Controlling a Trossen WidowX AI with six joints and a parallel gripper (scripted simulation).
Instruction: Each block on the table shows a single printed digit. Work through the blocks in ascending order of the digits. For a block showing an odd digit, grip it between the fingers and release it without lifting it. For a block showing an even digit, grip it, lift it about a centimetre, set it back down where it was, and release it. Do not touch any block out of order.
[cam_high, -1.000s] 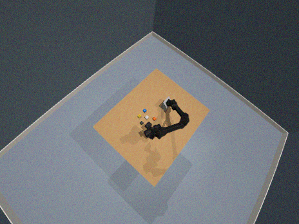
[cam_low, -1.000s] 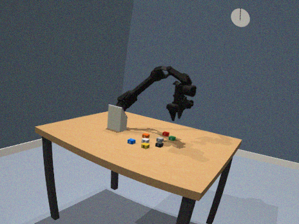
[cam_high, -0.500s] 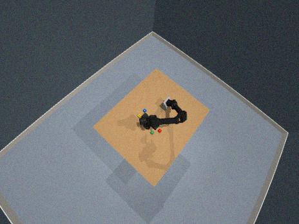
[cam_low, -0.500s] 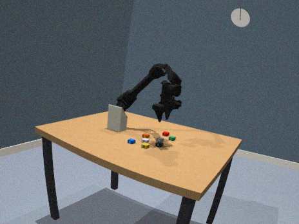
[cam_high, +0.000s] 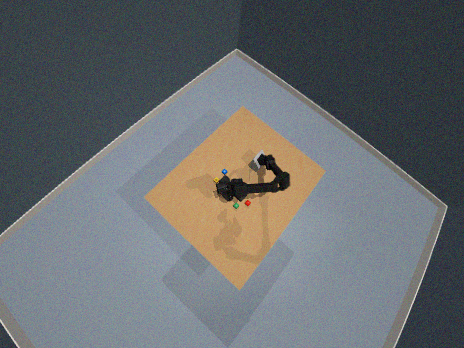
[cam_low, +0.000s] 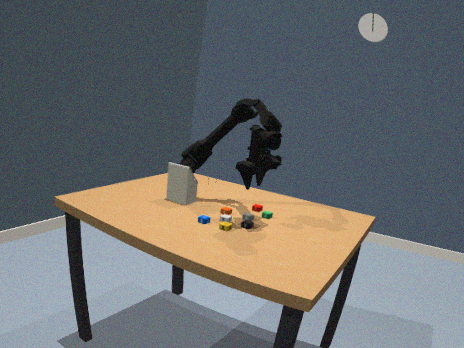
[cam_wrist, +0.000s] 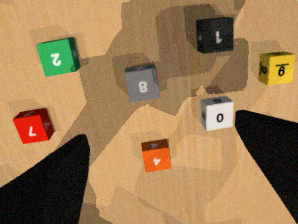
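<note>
Right now the white block is 120 mm below my gripper tip, 70 mm to the right of it and 60 mm behind it. The rest, counted from my gripper tip: green block (120 mm below, 80 mm to the left, 40 mm ahead); black block (120 mm below, 80 mm to the right, 30 mm ahead); grey block (120 mm below, 10 mm to the left, 10 mm behind).
</note>
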